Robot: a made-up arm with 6 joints.
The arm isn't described. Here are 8 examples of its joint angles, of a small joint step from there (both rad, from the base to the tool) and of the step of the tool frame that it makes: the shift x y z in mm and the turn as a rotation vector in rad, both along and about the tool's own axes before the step.
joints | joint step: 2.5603 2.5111 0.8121 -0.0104 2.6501 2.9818 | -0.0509 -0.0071 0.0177 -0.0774 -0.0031 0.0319
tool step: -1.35 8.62 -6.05 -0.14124 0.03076 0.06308
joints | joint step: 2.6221 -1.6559 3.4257 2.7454 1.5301 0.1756 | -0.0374 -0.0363 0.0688 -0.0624 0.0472 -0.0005
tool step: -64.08 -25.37 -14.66 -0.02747 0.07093 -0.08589
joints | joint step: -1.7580 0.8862 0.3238 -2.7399 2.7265 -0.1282 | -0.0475 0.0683 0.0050 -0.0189 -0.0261 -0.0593
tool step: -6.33 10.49 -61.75 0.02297 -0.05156 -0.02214
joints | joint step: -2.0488 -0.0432 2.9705 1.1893 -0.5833 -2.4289 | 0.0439 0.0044 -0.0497 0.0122 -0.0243 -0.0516
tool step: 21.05 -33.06 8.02 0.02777 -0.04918 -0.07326
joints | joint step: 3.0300 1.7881 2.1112 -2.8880 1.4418 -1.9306 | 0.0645 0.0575 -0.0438 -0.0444 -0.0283 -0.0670
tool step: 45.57 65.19 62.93 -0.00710 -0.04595 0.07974
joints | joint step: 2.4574 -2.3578 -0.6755 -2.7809 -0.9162 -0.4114 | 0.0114 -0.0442 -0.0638 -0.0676 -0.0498 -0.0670
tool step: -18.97 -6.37 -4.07 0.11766 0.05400 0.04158
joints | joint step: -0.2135 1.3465 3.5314 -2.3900 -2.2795 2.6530 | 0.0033 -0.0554 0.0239 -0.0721 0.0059 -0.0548
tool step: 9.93 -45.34 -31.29 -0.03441 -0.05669 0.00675
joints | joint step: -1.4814 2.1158 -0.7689 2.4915 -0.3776 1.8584 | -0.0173 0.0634 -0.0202 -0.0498 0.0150 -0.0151
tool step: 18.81 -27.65 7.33 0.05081 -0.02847 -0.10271
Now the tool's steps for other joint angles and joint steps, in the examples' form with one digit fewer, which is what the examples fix.
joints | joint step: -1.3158 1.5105 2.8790 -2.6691 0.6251 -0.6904 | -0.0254 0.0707 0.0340 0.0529 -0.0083 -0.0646
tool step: -1.8 37.0 42.9 -0.0060 0.0031 0.0437
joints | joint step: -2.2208 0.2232 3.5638 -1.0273 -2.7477 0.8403 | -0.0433 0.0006 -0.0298 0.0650 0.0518 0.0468
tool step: 7.4 -13.9 6.9 0.0063 0.0164 -0.0134
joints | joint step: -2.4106 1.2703 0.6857 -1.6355 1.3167 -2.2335 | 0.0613 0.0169 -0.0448 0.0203 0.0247 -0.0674
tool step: -43.4 24.0 37.4 -0.0084 0.0156 -0.0416
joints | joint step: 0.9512 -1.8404 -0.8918 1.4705 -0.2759 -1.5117 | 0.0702 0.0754 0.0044 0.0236 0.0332 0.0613
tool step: 36.2 -2.0 -14.6 -0.0494 0.0736 0.0766
